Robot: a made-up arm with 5 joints.
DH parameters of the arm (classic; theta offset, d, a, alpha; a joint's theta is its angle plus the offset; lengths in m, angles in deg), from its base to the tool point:
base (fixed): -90 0.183 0.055 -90
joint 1: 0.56 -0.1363 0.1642 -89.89
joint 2: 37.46 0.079 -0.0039 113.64
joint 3: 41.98 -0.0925 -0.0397 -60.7
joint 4: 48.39 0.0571 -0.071 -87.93
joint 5: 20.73 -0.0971 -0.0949 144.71
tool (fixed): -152.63 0.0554 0 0
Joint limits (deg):
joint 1: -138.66..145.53
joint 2: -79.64..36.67
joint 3: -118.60..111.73
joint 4: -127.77..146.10
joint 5: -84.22..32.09
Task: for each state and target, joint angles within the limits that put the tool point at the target. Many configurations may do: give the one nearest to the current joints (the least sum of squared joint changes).
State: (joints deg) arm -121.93 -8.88 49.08 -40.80 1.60
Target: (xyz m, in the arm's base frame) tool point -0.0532 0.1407 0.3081
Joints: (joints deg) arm -138.65 -2.01 55.72 -9.64 0.03
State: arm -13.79 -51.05 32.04 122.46 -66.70
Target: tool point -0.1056 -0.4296 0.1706
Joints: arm -39.48 -76.54 -1.73 99.10 -63.10
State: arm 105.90 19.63 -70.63 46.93 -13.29
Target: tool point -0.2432 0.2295 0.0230
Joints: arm 125.82 8.44 -50.38 76.66 1.05
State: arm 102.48 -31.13 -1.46 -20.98 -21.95
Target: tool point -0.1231 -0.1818 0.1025
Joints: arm 81.62 -34.20 18.68 -38.27 -33.60
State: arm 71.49 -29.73 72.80 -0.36 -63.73
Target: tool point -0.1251 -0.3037 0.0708
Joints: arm 38.31 -25.91 58.03 -25.55 -57.14
